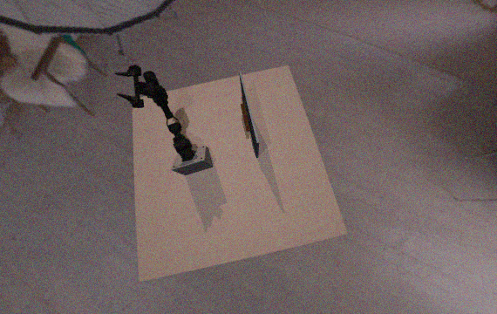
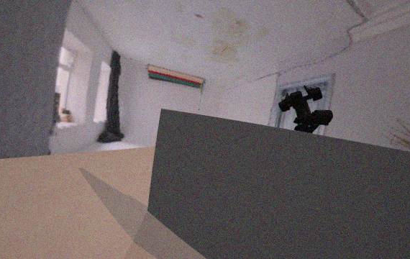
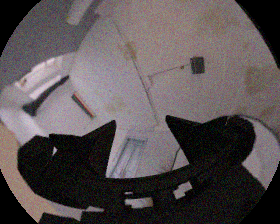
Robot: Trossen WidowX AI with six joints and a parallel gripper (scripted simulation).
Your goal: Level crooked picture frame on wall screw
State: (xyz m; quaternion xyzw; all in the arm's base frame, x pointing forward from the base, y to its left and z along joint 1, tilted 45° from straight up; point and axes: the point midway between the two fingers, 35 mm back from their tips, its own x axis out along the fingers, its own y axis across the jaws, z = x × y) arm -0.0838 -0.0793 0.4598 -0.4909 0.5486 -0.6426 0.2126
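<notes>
The picture frame lies 54 cm ahead of my gripper tip, 39 cm below it and 8 cm to the right of it. Also, from my gripper tip: wall panel (55 cm ahead, 39 cm below, 8 cm to the right).
</notes>
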